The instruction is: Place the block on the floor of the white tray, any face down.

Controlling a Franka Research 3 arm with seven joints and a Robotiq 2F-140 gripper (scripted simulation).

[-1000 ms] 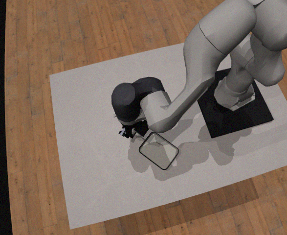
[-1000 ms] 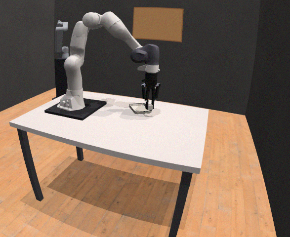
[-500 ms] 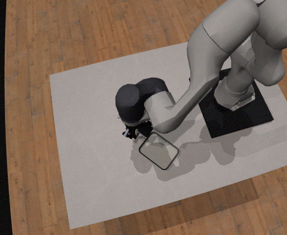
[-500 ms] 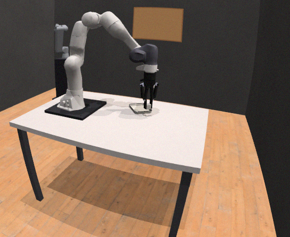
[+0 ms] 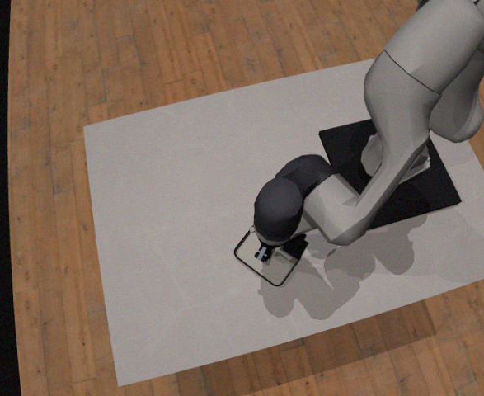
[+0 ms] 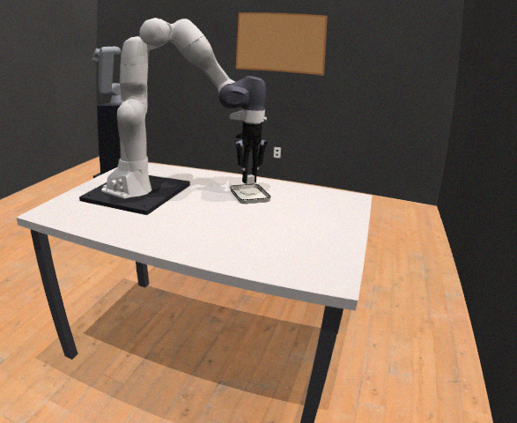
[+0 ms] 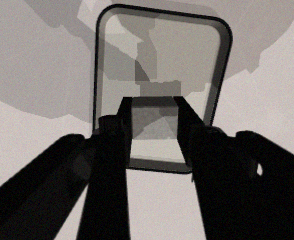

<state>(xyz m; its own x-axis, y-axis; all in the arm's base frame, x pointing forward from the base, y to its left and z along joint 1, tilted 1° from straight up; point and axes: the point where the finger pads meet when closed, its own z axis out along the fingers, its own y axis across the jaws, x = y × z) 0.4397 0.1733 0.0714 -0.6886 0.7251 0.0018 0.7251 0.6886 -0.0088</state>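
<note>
Now: the grey block 20 mm below my hand. Round my hand: white tray: 80 mm below.
</note>
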